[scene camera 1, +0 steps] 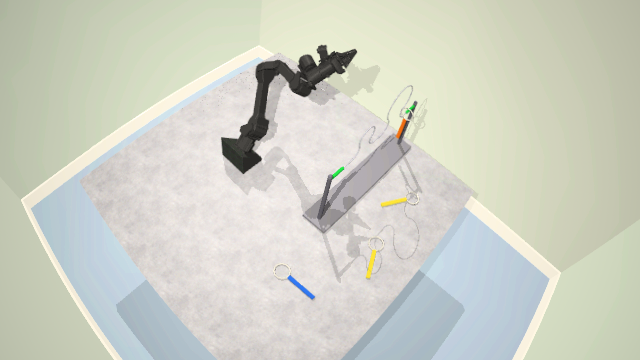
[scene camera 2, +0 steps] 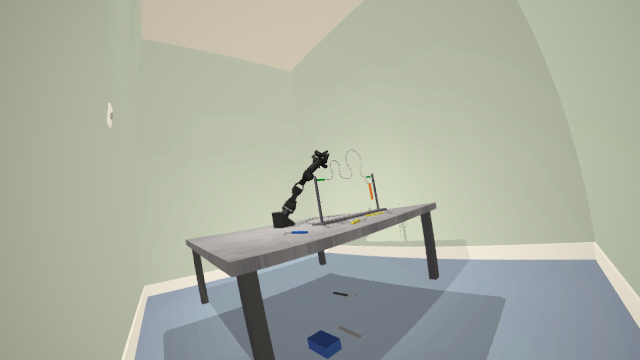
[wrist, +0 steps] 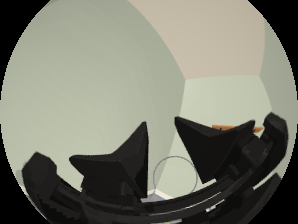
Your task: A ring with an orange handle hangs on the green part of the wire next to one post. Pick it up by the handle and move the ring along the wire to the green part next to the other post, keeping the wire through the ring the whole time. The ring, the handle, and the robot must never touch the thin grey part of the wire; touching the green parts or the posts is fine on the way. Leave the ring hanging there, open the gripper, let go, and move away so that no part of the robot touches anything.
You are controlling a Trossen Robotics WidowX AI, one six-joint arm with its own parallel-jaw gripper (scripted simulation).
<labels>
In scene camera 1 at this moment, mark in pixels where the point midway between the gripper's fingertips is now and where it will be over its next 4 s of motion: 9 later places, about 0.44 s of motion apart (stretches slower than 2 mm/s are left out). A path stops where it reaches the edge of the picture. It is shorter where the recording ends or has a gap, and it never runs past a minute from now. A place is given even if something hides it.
My gripper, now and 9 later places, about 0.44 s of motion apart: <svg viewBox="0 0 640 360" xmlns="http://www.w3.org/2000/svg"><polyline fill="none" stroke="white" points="356,50 382,73 398,110 396,129 381,130 386,129 392,129 396,132 399,135 403,137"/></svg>
</labels>
